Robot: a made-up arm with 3 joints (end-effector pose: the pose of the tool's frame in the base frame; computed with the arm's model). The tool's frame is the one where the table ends. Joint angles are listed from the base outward.
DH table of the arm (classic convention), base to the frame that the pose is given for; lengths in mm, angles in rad. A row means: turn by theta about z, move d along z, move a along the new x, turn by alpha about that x. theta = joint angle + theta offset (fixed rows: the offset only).
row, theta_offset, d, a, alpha
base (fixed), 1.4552, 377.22, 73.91, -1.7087
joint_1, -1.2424, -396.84, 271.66, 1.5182
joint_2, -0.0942, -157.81, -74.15, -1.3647
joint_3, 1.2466, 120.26, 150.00, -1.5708
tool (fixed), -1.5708, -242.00, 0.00, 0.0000
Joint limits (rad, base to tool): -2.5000..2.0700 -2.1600..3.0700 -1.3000..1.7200
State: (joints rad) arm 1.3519 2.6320 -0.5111
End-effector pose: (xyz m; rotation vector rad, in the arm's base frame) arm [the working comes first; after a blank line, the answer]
Working (the frame after each row of the table, in the pose's form):
after base (fixed): 0.0085 0.0734 0.3772 -1.3677 -1.2181 1.0607
after joint_1: 0.4342 0.2958 0.4024 -0.2350 -0.0489 1.4442
after joint_2: 0.5107 0.3309 0.2497 -0.5599 1.2874 -1.9778
after joint_3: 0.5511 0.1482 0.2056 -1.1126 2.0098 -0.0802

0.3863 0.0731 0.3661 -2.3659 0.6798 -0.8417
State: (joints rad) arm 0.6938 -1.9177 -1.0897
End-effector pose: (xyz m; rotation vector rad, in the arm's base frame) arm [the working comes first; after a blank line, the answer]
Working (the frame after each row of the table, in the pose's form):
after base (fixed): 0.0085 0.0734 0.3772 -1.3677 -1.2181 1.0607
after joint_1: 0.4064 0.2606 0.5721 0.2479 -0.5840 1.4345
after joint_2: 0.3780 0.3757 0.4442 -0.7551 0.2549 -0.4665
after joint_3: 0.5602 0.3893 0.5040 -2.2672 0.5478 -0.0055

0.5181 0.2193 0.6710 -2.1068 -1.2869 -0.7516
